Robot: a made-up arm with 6 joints.
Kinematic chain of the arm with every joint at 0, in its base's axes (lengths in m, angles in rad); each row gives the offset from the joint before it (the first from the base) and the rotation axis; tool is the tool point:
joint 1: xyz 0 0 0.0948 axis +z
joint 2: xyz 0 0.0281 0 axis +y
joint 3: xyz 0 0 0.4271 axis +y
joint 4: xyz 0 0 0.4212 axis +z
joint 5: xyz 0 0 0 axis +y
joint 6: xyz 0 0 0.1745 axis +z
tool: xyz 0 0 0
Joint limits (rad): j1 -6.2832..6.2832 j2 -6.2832..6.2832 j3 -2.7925..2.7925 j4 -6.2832..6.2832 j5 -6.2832..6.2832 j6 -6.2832..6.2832
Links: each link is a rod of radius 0.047 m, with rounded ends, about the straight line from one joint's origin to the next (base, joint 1, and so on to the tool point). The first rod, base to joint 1, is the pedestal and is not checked.
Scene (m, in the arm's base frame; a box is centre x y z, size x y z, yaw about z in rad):
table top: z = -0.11
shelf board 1: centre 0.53 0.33 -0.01 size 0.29 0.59 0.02 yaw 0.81
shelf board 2: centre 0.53 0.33 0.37 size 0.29 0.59 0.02 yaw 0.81
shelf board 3: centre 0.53 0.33 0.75 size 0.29 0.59 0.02 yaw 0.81
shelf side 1: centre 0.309 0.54 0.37 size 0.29 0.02 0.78 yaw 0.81
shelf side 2: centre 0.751 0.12 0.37 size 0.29 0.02 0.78 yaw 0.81
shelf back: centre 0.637 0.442 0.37 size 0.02 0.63 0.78 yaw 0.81
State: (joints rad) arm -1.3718 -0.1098 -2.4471 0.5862 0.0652 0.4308
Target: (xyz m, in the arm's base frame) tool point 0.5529 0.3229 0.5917
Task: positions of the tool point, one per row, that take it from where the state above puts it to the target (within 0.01 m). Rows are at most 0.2 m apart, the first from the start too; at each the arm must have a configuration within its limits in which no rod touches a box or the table.
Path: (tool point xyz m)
1: -0.0075 0.3146 0.0540
2: 0.0187 0.2394 0.0591
3: 0.0362 0.1643 0.0449
4: 0.1149 0.2507 0.1610
5: 0.2195 0.2716 0.3006
6: 0.3120 0.2222 0.4493
7: 0.3592 0.1194 0.5917
8: 0.4259 0.1793 0.6094
9: 0.4917 0.2478 0.6097
10: 0.5529 0.3229 0.5917

